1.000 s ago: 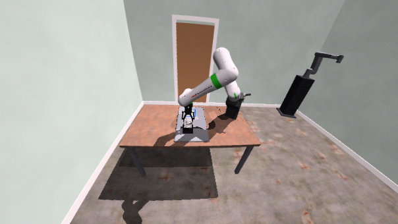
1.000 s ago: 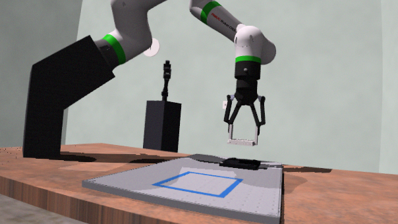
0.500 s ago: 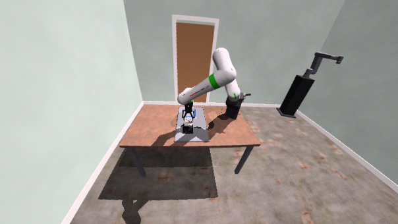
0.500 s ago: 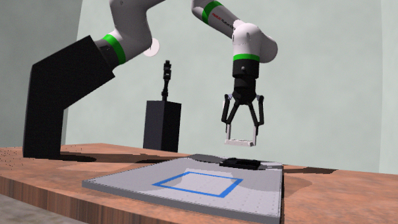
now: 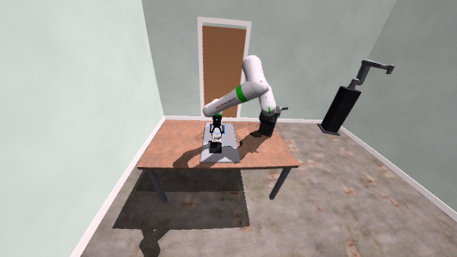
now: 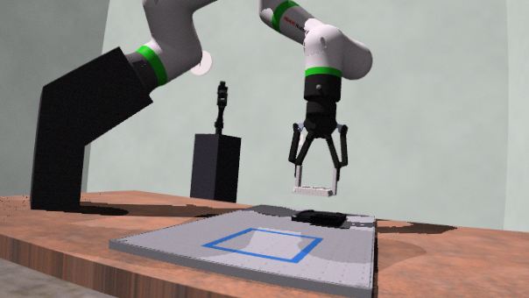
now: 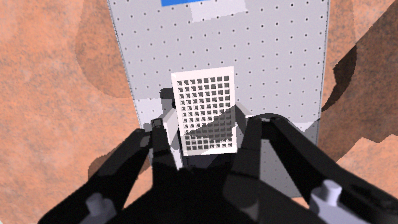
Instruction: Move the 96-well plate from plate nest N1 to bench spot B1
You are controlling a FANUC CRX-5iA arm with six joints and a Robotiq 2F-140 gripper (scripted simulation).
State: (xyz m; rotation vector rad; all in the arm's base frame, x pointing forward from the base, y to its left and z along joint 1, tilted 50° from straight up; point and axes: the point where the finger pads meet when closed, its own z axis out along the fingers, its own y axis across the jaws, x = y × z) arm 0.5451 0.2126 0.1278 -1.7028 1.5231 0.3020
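Now: the black plate nest 10 mm behind my hand, 70 mm to the left of it and 90 mm below it. The rest, counted from my hand: white 96-well plate (20 mm below).
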